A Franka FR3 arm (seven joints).
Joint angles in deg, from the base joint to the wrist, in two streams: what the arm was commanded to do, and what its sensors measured. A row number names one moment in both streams.
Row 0, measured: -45.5, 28.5, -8.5, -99.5, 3.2, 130.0, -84.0
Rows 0 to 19, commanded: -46.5, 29.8, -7.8, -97.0, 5.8, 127.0, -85.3; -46.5, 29.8, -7.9, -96.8, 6.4, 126.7, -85.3; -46.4, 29.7, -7.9, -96.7, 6.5, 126.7, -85.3; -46.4, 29.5, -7.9, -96.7, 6.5, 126.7, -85.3; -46.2, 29.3, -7.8, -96.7, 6.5, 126.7, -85.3; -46.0, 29.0, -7.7, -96.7, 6.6, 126.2, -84.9; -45.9, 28.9, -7.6, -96.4, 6.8, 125.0, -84.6; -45.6, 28.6, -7.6, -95.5, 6.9, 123.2, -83.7; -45.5, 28.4, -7.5, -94.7, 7.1, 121.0, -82.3; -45.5, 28.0, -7.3, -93.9, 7.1, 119.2, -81.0; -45.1, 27.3, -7.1, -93.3, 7.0, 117.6, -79.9; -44.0, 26.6, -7.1, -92.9, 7.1, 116.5, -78.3; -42.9, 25.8, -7.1, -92.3, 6.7, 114.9, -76.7; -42.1, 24.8, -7.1, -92.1, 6.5, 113.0, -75.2; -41.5, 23.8, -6.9, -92.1, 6.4, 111.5, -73.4; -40.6, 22.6, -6.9, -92.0, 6.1, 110.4, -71.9; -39.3, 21.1, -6.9, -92.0, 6.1, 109.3, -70.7; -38.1, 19.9, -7.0, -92.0, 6.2, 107.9, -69.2; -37.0, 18.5, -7.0, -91.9, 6.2, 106.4, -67.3; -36.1, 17.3, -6.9, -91.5, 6.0, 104.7, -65.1
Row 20, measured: -38.8, 21.6, -6.8, -91.5, 6.0, 109.6, -70.5
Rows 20 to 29, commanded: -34.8, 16.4, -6.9, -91.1, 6.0, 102.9, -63.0; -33.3, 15.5, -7.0, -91.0, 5.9, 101.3, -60.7; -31.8, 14.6, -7.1, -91.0, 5.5, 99.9, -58.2; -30.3, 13.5, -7.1, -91.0, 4.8, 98.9, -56.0; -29.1, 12.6, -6.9, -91.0, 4.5, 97.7, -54.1; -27.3, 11.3, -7.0, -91.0, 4.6, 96.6, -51.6; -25.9, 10.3, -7.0, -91.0, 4.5, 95.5, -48.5; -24.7, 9.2, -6.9, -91.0, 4.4, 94.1, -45.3; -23.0, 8.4, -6.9, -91.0, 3.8, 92.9, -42.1; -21.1, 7.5, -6.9, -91.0, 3.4, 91.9, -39.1
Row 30, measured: -25.5, 10.6, -6.5, -90.7, 5.2, 95.6, -47.3
